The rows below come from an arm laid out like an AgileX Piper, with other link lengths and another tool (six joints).
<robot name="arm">
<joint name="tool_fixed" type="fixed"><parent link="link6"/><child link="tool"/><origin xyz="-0.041 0.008 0.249" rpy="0.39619 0 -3.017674"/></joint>
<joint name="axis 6" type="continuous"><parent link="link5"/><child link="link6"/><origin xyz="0 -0.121 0" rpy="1.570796 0 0"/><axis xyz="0 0 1"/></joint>
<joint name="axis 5" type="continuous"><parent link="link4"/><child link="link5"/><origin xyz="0 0 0" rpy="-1.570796 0 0"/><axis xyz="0 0 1"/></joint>
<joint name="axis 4" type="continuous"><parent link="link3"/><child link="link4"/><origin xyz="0.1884 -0.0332 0" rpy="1.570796 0 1.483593"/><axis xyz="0 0 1"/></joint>
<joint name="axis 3" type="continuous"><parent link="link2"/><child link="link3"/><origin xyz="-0.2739 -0.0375 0" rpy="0 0 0"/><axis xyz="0 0 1"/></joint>
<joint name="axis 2" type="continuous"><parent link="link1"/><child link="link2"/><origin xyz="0 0 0" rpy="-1.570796 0 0"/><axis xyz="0 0 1"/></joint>
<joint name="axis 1" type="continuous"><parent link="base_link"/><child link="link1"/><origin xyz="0 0 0.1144" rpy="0 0 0"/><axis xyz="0 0 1"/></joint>
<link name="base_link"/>
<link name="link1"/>
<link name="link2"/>
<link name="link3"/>
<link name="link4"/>
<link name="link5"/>
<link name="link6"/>
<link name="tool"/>
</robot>
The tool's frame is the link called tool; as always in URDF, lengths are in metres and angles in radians. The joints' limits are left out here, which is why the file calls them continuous.
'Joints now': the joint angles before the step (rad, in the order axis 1, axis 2, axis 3, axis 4, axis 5, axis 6). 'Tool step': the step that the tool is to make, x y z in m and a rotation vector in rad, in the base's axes. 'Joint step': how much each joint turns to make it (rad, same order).
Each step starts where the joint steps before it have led.
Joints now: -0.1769 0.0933 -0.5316 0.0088 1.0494 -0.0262
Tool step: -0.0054 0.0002 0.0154 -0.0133 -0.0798 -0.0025
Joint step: 0.0001 -0.1004 0.0032 -0.0022 0.0163 0.0033
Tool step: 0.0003 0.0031 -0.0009 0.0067 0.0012 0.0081
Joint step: 0.0041 0.0000 0.0011 0.0073 0.0012 0.0005
